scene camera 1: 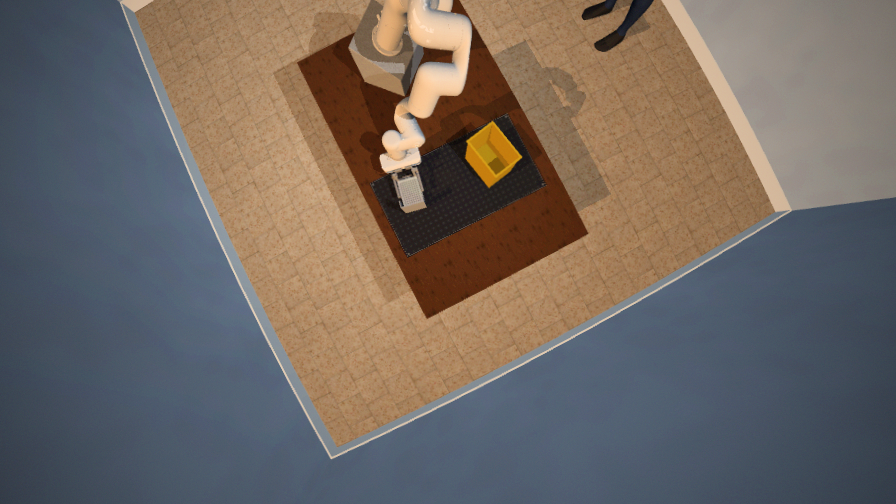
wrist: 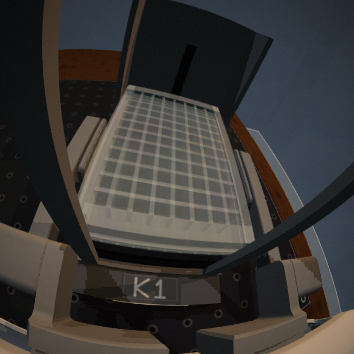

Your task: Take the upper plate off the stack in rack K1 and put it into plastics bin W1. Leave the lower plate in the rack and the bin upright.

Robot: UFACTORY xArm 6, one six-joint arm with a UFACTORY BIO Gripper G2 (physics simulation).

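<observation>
The upper plate, pale and clear with a grid of square wells, lies level on the stack in rack K1, whose label faces the wrist camera. My gripper is shut on the upper plate, with one finger along each long side. The plate sits at rack height. The lower plate is hidden beneath it and cannot be made out clearly. Plastics bin W1, a yellow open-topped box, stands upright to the right in the scene view; its inside looks empty.
Rack and bin stand apart on a black perforated mat on the brown table. Dark upright panels rise around the plate in the wrist view. The arm's base stands at the table's upper end. A person's legs show at the top right.
</observation>
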